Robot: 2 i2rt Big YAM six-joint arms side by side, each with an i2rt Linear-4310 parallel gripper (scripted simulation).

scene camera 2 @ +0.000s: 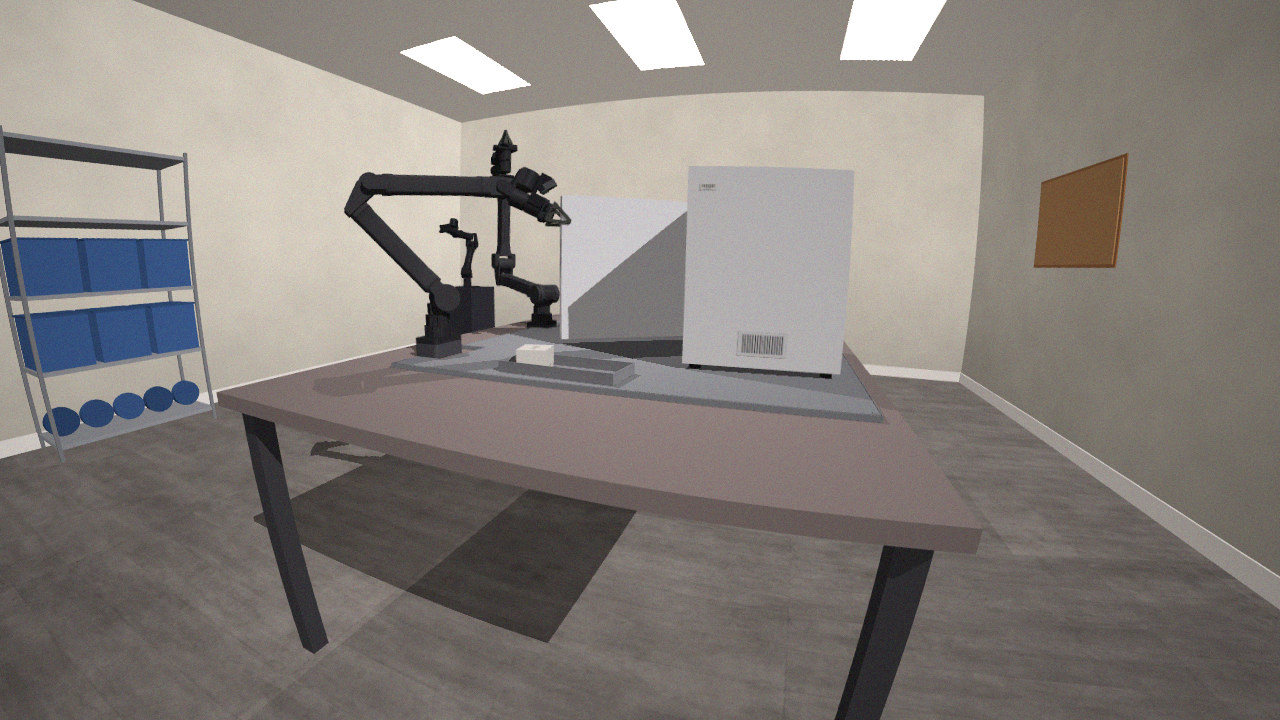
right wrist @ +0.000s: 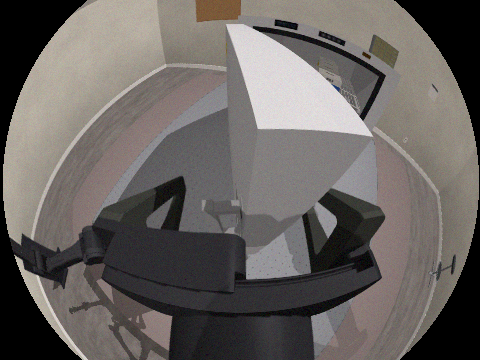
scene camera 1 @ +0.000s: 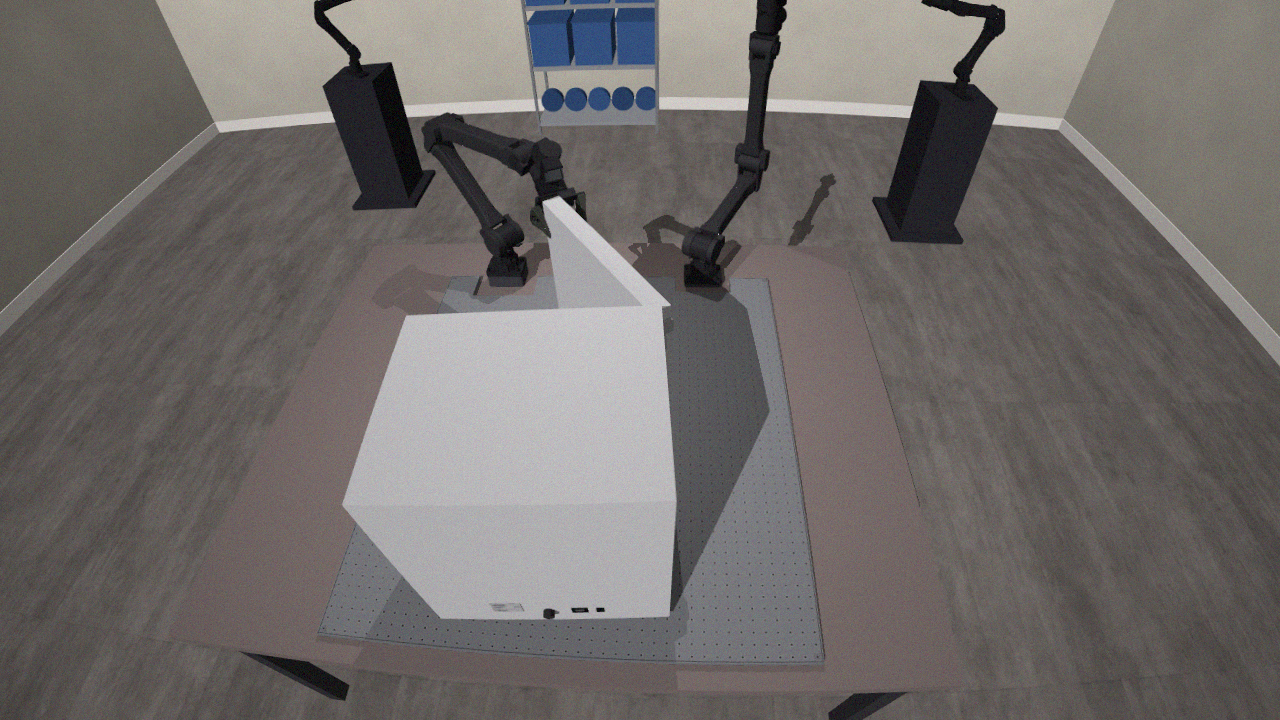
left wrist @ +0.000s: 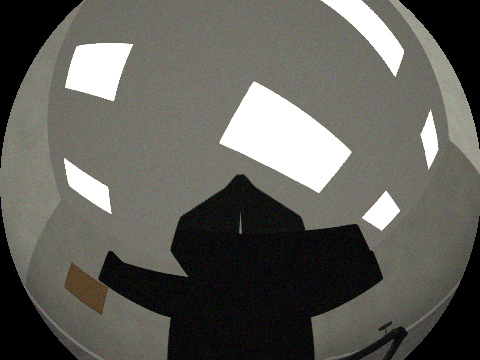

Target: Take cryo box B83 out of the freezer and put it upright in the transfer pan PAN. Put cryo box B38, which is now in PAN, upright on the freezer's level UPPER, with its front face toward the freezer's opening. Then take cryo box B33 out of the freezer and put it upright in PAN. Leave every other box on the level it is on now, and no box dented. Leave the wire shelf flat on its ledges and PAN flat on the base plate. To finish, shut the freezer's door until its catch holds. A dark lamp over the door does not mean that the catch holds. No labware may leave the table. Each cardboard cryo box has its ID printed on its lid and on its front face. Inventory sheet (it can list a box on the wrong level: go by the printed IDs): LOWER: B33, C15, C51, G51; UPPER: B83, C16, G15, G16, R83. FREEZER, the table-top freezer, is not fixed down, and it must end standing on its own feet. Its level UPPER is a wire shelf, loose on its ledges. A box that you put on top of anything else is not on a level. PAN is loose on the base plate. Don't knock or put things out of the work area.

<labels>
A freezer (scene camera 2: 768, 249) is 113 cm from the lens. A transfer pan (scene camera 2: 598, 371): 111 cm from the lens. A red-fronted cryo box (scene camera 2: 531, 354) is 111 cm from the lens.
</labels>
